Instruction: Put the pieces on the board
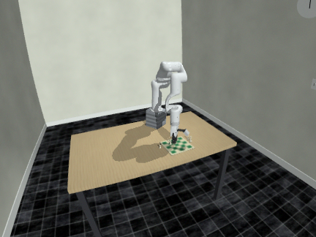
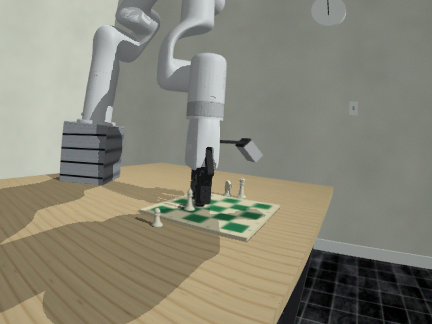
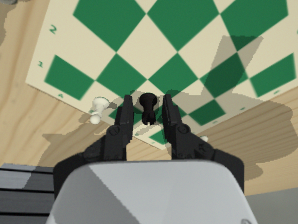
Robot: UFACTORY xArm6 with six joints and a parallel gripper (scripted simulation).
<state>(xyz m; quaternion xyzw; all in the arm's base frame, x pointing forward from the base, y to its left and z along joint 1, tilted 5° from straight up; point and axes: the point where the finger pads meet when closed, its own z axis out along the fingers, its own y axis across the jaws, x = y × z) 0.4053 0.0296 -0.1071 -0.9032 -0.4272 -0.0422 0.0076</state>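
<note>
The black rook lies 1 cm below my hand. Round my hand: chessboard: 4 cm ahead, 3 cm below; then white knight: 4 cm to the right, 1 cm below.
</note>
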